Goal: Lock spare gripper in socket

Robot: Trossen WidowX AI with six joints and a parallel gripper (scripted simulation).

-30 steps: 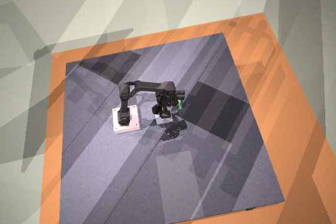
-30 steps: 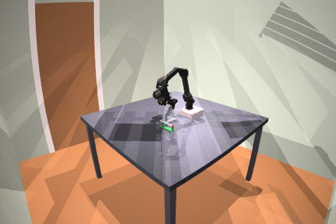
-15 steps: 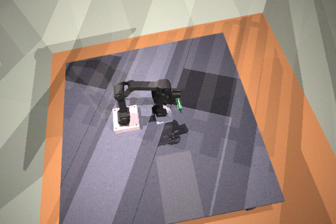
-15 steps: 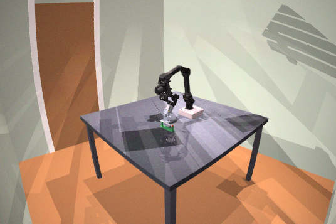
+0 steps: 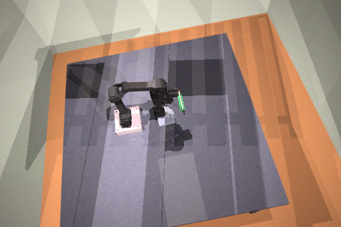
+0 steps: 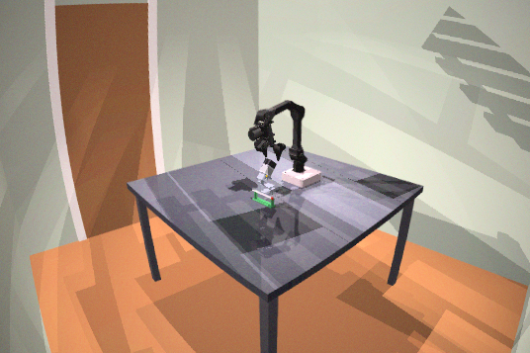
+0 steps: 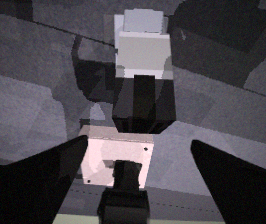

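Now: the green bracket 15 cm ahead of my gripper tip, 13 cm to the left of it and 15 cm below it. The rest, counted from my gripper tip: spare gripper 4 cm ahead, 1 cm to the left, 5 cm below; grey mount 6 cm ahead, 1 cm to the left, 12 cm below.
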